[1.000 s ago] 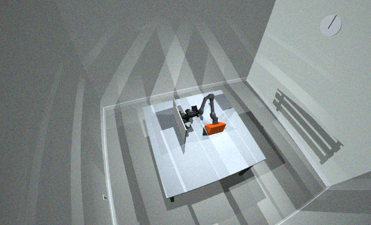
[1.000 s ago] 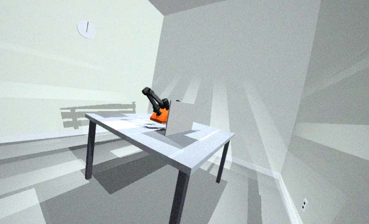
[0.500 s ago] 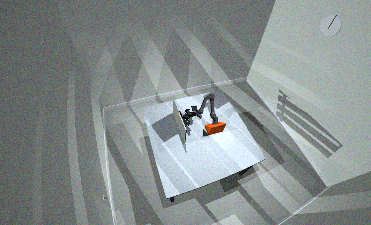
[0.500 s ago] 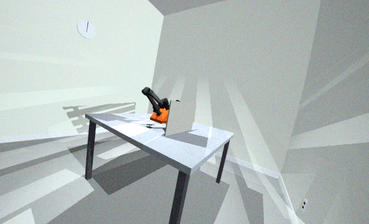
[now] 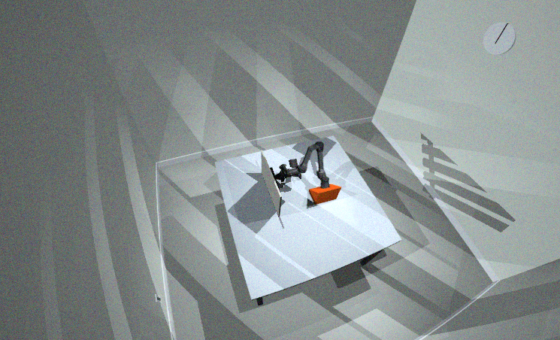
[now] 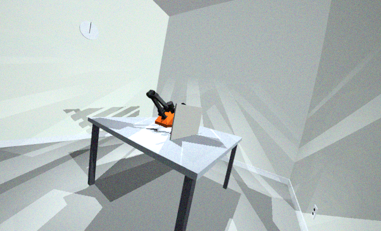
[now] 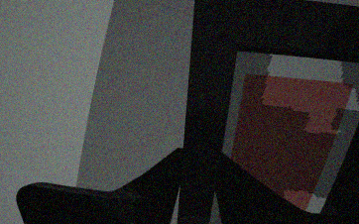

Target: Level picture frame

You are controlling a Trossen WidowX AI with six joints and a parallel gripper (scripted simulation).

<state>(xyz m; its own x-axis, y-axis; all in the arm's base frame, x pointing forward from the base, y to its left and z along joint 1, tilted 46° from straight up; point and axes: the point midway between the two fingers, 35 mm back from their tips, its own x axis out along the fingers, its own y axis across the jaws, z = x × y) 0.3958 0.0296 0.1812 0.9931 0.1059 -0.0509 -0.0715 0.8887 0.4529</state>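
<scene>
Right now the picture frame is 50 mm below my gripper tip and 10 mm to the right of it. Round my gripper tip: wall panel: 70 mm below, 20 mm ahead.
</scene>
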